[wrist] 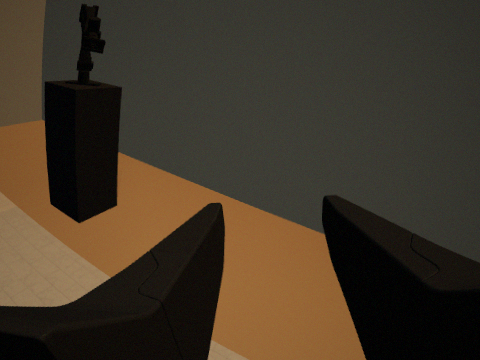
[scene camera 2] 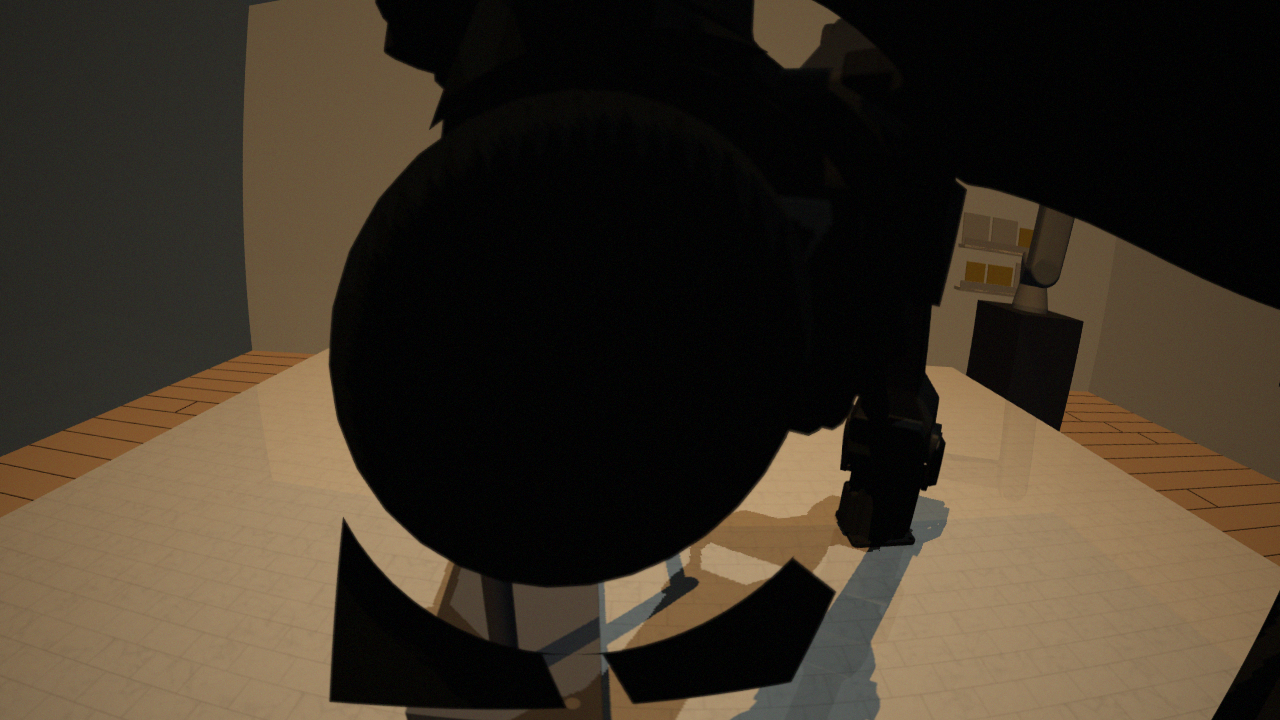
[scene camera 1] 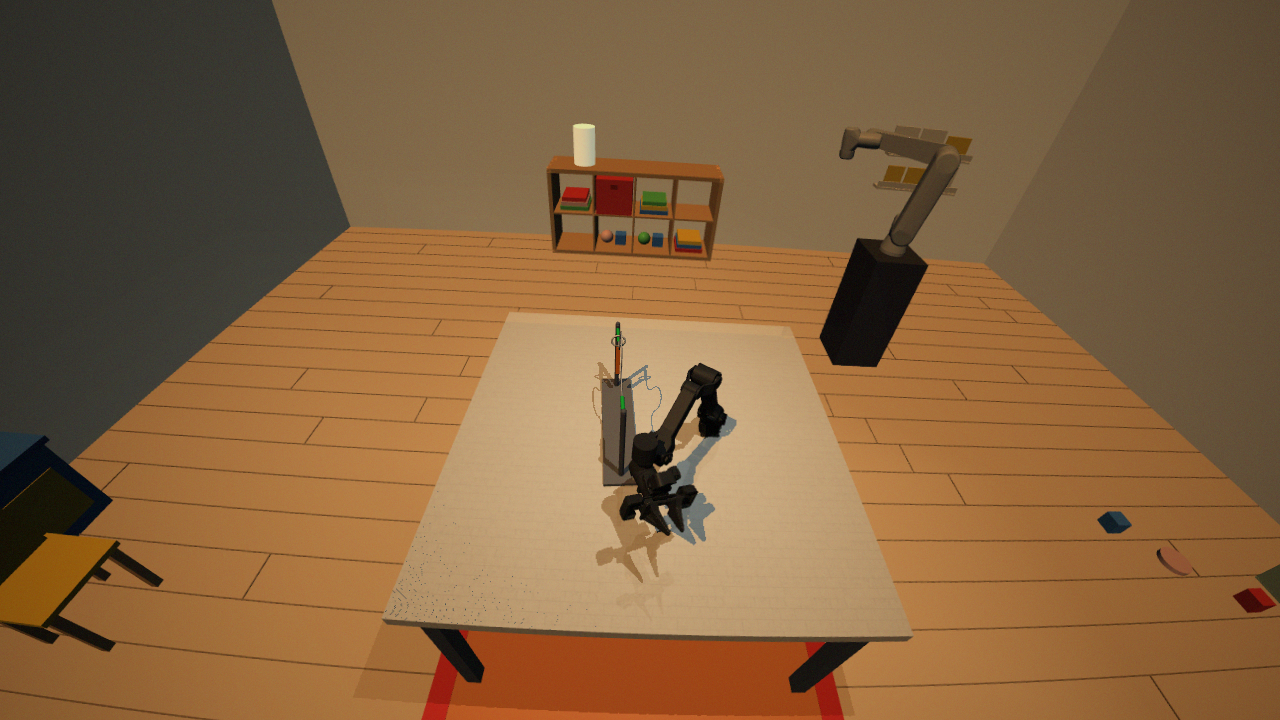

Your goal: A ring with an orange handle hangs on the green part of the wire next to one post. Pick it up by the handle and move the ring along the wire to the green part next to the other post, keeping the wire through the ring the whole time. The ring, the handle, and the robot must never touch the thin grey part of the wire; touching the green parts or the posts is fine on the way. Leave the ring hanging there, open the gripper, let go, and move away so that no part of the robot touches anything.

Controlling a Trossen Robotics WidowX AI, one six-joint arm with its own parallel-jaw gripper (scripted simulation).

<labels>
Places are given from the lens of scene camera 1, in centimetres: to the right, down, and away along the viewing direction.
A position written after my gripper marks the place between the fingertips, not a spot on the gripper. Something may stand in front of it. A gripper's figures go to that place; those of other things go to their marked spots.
my gripper (scene camera 1: 676, 533): 8, 38, 94
wire stand (scene camera 1: 618, 429): -7, 24, 148
</labels>
